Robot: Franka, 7 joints.
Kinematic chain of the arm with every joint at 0, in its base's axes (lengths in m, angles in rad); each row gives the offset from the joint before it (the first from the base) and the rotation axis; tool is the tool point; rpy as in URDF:
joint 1: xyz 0 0 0.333 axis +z
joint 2: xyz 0 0 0 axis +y
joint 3: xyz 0 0 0.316 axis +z
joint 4: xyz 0.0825 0 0 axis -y
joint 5: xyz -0.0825 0 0.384 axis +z
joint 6: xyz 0 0 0 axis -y
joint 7: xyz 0.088 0 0 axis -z
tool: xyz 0 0 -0.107 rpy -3.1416 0 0
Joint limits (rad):
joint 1: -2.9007..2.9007
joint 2: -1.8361..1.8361
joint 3: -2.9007..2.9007
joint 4: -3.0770..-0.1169
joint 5: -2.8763..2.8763
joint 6: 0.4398..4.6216
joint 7: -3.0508..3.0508
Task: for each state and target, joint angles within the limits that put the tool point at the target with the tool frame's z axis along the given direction. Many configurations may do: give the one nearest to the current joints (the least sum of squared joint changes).
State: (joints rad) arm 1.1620 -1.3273 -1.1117 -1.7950 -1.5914 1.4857 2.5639
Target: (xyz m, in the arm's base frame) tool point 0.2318 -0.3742 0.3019 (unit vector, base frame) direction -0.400 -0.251 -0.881
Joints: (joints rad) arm 0.6556 -1.2962 -1.3680 -2.4398 -1.5225 1.2467 2.5639
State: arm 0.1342 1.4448 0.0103 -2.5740 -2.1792 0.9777 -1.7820
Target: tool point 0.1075 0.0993 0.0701 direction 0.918 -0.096 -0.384
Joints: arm 0.5544 0.5809 0.4833 -3.0770 -2.0593 1.5214 -1.7820
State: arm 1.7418 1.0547 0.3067 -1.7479 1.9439 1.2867 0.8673
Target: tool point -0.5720 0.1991 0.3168 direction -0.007 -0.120 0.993
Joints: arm 1.9753 1.0262 0.8416 -1.8382 1.9199 0.8573 0.8673
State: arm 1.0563 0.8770 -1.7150 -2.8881 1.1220 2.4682 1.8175
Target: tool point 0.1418 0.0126 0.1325 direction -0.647 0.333 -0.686
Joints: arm 1.8798 0.8281 -1.3635 -3.0770 1.2303 1.6348 1.8175
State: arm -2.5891 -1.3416 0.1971 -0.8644 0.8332 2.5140 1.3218
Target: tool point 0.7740 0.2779 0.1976 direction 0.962 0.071 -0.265
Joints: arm -2.8145 -1.8284 0.7586 -0.1177 1.3715 2.9485 1.3218
